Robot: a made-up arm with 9 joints. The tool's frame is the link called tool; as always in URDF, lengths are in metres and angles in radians. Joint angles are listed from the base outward. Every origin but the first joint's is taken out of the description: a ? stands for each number. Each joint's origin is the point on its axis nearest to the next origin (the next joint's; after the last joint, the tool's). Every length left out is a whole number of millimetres.
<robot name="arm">
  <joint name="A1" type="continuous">
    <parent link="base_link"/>
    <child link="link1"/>
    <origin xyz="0 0.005 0.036" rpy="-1.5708 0 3.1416"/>
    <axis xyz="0 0 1"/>
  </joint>
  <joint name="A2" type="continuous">
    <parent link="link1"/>
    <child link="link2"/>
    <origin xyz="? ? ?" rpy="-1.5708 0 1.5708"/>
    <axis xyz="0 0 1"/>
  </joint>
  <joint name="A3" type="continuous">
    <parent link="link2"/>
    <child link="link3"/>
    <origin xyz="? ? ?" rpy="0 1.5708 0"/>
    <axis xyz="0 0 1"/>
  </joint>
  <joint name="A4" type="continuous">
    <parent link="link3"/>
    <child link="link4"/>
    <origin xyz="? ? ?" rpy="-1.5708 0 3.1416"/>
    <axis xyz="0 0 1"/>
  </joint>
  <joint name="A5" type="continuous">
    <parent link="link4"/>
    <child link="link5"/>
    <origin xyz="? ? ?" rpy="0 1.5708 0"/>
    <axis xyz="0 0 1"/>
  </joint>
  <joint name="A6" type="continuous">
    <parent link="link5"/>
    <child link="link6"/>
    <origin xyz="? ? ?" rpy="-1.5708 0 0"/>
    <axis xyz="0 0 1"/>
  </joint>
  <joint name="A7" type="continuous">
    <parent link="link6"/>
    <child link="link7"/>
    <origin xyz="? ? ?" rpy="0 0 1.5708"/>
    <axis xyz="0 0 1"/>
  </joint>
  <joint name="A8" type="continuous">
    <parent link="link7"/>
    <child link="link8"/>
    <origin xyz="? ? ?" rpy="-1.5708 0 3.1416"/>
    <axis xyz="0 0 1"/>
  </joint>
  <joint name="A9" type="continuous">
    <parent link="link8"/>
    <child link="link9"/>
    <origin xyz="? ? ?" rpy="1.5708 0 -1.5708"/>
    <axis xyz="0 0 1"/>
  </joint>
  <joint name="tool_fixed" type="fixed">
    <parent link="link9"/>
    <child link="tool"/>
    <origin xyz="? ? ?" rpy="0 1.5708 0"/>
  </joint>
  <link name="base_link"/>
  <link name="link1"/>
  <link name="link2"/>
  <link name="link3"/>
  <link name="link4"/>
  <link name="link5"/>
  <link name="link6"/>
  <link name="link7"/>
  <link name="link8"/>
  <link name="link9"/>
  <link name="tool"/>
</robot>
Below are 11 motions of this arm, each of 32 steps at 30 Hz.
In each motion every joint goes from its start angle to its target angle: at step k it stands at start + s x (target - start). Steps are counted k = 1, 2, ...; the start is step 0. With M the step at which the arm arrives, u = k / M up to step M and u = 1 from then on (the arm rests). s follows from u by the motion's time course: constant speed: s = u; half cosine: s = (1 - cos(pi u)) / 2; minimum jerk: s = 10 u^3 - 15 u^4 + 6 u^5.
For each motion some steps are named. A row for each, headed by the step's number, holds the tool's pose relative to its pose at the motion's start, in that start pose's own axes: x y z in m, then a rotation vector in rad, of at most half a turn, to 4 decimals.
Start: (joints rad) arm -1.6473 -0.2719 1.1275 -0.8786 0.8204 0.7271 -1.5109 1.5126 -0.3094
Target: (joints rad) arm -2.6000 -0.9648 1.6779 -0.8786 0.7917 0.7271 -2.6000 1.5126 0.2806
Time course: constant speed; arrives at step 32
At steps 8, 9, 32:
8: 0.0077 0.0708 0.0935 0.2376 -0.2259 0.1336
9: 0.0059 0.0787 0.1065 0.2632 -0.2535 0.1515
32: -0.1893 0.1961 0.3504 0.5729 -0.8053 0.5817

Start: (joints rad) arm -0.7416 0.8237 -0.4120 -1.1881 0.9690 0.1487 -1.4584 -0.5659 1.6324
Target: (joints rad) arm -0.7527 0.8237 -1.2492 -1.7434 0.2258 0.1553 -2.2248 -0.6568 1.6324
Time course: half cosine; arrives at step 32
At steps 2, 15, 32:
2: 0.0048 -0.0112 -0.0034 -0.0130 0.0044 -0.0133
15: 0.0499 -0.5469 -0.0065 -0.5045 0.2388 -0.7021
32: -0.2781 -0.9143 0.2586 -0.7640 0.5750 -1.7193

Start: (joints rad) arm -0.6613 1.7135 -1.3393 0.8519 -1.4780 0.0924 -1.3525 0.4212 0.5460
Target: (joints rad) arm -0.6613 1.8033 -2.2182 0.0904 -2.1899 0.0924 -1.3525 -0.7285 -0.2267
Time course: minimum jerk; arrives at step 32
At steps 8, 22, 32:
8: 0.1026 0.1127 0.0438 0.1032 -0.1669 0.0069
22: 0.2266 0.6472 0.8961 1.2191 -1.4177 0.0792
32: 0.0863 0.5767 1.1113 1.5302 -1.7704 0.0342

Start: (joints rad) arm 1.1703 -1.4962 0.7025 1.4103 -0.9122 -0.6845 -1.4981 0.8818 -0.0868
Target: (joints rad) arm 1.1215 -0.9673 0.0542 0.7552 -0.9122 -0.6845 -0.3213 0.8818 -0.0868
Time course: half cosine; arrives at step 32
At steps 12, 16, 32:
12: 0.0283 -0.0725 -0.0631 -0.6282 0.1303 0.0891
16: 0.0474 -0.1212 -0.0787 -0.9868 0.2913 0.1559
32: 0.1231 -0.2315 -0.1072 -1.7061 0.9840 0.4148

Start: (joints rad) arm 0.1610 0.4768 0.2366 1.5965 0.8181 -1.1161 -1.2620 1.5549 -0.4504
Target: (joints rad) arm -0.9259 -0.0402 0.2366 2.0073 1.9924 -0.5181 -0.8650 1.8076 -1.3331
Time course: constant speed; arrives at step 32
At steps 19, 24, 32:
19: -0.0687 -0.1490 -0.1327 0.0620 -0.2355 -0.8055
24: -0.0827 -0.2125 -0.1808 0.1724 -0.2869 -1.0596
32: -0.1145 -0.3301 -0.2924 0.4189 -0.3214 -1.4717

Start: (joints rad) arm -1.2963 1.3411 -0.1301 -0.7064 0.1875 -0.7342 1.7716 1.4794 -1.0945
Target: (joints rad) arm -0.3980 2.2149 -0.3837 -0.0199 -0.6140 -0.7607 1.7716 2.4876 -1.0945
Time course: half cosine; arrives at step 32
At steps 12, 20, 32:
12: -0.0618 -0.2858 0.2662 -0.4311 -0.1529 -0.4946
20: -0.1301 -0.3952 0.6727 -0.7320 -0.5454 -0.9427
32: -0.1107 -0.3402 0.9532 -0.7739 -0.8879 -1.1052

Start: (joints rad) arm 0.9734 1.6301 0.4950 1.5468 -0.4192 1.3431 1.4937 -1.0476 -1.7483
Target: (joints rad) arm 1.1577 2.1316 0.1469 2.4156 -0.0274 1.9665 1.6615 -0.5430 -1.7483
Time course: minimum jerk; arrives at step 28
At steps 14, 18, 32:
14: -0.0342 -0.1339 0.0508 -0.2365 0.2820 -0.4738
18: -0.0208 -0.1775 0.0991 -0.3615 0.3038 -0.7659
32: 0.0082 -0.1999 0.1539 -0.4506 0.2407 -1.0622

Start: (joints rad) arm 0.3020 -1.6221 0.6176 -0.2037 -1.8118 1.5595 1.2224 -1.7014 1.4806
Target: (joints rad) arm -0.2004 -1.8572 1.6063 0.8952 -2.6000 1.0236 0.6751 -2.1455 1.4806
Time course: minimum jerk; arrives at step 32
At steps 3, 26, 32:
3: -0.0016 -0.0045 0.0010 -0.0164 0.0051 -0.0068
26: 0.0426 0.1234 0.7094 -2.0640 0.9035 -0.4204
32: 0.0830 0.1615 0.7312 -2.1420 0.9753 -0.4022

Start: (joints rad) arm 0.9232 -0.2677 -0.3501 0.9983 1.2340 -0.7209 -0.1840 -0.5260 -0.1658
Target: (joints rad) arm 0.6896 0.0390 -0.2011 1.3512 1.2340 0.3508 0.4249 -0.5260 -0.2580
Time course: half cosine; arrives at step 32
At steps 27, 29, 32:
27: -0.1958 0.6890 0.0288 0.9619 -0.1491 1.4366
29: -0.2131 0.7022 0.0360 0.9813 -0.1581 1.5020
32: -0.2232 0.7091 0.0399 0.9915 -0.1632 1.5399

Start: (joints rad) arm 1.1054 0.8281 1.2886 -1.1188 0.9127 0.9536 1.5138 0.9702 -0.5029
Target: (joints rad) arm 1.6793 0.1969 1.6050 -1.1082 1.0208 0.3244 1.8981 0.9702 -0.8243
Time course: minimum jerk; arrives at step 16
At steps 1, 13, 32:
1: -0.0003 -0.0002 -0.0001 -0.0004 0.0004 0.0000
13: 0.0660 -0.1652 -0.0066 -0.2544 -0.0624 0.1456
32: 0.0796 -0.1732 -0.0040 -0.2673 -0.0747 0.1643

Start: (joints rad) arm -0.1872 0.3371 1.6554 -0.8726 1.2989 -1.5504 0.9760 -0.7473 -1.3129
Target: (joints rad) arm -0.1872 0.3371 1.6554 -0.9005 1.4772 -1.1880 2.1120 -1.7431 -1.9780
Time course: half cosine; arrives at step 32
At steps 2, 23, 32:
2: -0.0017 0.0055 -0.0004 0.0171 0.0069 0.0107
23: -0.1865 0.1896 0.3487 1.7007 0.3882 0.7563
32: -0.1955 0.0998 0.4449 2.1204 0.3989 0.8976

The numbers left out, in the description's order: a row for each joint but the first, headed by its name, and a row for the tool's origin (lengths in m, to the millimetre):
A2: -0.134 0.047 0
A3: 0.225 0.091 0
A4: 0.211 -0.099 0
A5: -0.206 0.328 0
A6: -0.079 -0.178 0
A7: -0.353 -0.109 0
A8: -0.039 0.067 0
A9: 0.091 0.07 0
tool: -0.34 0.08 0

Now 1 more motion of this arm.
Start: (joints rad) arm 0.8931 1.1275 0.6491 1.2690 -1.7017 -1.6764 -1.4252 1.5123 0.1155
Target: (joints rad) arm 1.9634 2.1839 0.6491 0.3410 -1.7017 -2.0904 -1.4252 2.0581 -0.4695
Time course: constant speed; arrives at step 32
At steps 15, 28, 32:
15: 0.1771 0.0011 -0.3054 -0.1500 0.1311 -0.6818
28: 0.3277 -0.2889 -0.6530 -0.2551 0.2823 -1.4164
32: 0.3142 -0.4196 -0.7568 -0.2975 0.3188 -1.6588

